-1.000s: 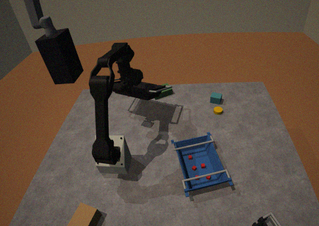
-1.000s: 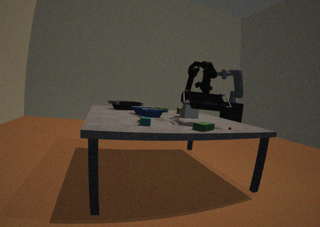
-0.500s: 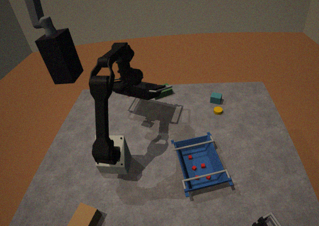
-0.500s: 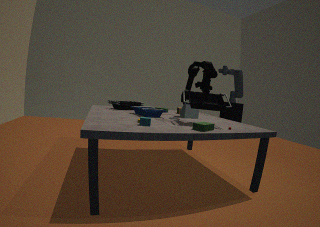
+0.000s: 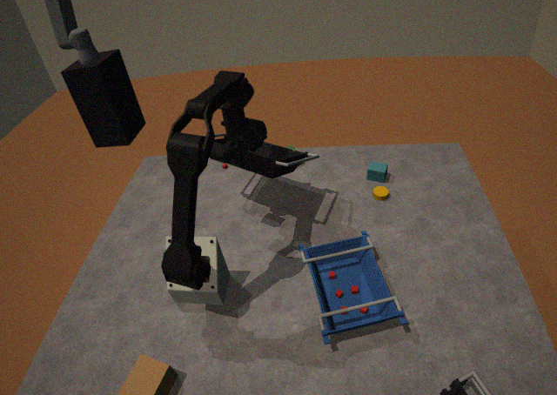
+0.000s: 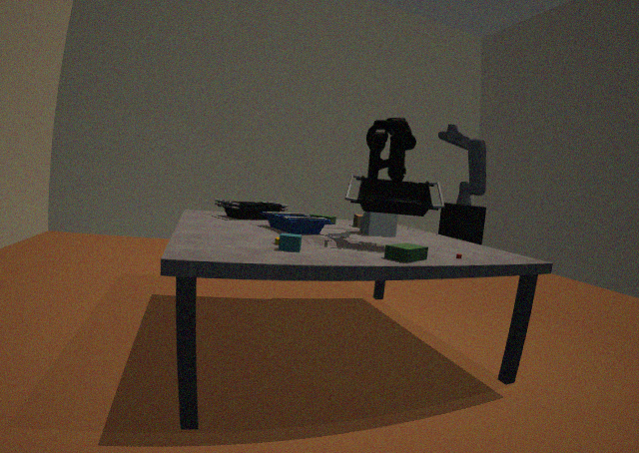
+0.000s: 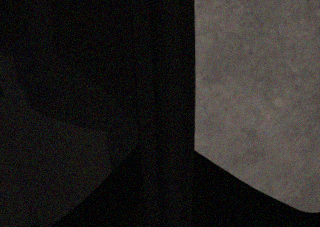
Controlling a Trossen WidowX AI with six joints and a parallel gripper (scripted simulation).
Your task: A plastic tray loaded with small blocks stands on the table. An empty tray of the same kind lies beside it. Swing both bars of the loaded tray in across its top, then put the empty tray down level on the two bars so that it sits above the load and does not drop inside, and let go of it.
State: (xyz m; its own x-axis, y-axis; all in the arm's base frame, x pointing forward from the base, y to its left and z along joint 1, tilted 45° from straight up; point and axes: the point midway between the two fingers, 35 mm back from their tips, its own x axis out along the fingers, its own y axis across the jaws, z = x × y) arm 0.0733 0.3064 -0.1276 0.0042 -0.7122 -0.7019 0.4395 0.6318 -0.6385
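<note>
Right now the tray is 30 mm ahead of my gripper tip and 70 mm to the left of it. The rest, counted from my gripper tip: yellow disc (410 mm ahead, 70 mm to the left, 180 mm below); teal block (410 mm ahead, 160 mm to the left, 170 mm below); box (140 mm behind, 590 mm to the right, 160 mm below).
</note>
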